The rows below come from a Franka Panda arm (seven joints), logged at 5 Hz.
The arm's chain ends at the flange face. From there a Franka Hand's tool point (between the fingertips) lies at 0.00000 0.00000 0.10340 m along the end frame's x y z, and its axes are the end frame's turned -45 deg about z.
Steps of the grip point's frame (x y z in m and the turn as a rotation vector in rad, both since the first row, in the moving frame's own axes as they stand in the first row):
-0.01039, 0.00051, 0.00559, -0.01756, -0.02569, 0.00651
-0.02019, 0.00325, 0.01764, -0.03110, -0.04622, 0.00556
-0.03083, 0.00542, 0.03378, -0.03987, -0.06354, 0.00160
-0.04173, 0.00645, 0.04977, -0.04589, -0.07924, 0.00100
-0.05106, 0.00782, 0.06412, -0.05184, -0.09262, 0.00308
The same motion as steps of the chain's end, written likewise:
-0.00638, 0.00455, 0.00564, -0.03058, -0.00575, 0.00651
-0.01086, 0.01093, 0.01780, -0.05467, -0.01069, 0.00556
-0.01623, 0.01808, 0.03407, -0.07312, -0.01674, 0.00160
-0.02251, 0.02493, 0.05020, -0.08848, -0.02358, 0.00100
-0.02758, 0.03110, 0.06470, -0.10215, -0.02884, 0.00308

